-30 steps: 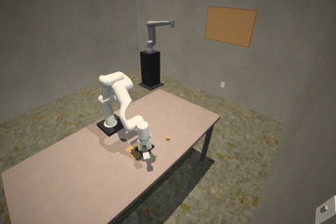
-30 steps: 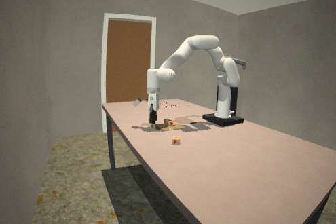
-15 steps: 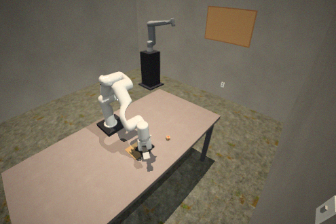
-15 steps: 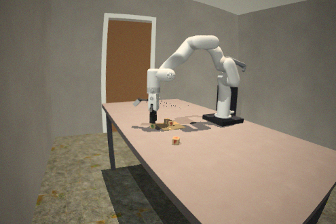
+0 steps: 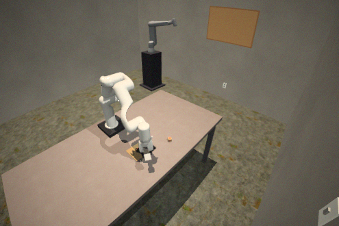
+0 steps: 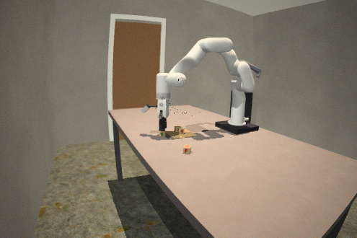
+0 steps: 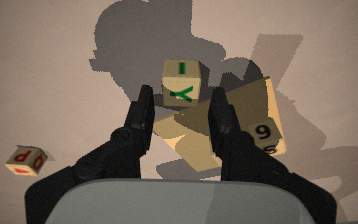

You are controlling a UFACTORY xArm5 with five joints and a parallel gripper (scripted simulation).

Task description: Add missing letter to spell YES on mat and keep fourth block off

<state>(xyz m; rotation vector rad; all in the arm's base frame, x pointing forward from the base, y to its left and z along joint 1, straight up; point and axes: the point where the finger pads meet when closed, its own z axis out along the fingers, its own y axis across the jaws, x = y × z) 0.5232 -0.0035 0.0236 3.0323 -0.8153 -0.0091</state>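
The tan letter block lies 40 mm below my hand. Also, from my hand: dark S block 110 mm behind, 50 mm to the right, 40 mm below; then red E block 110 mm behind, 40 mm below; then tan mat 110 mm behind, 50 mm below.
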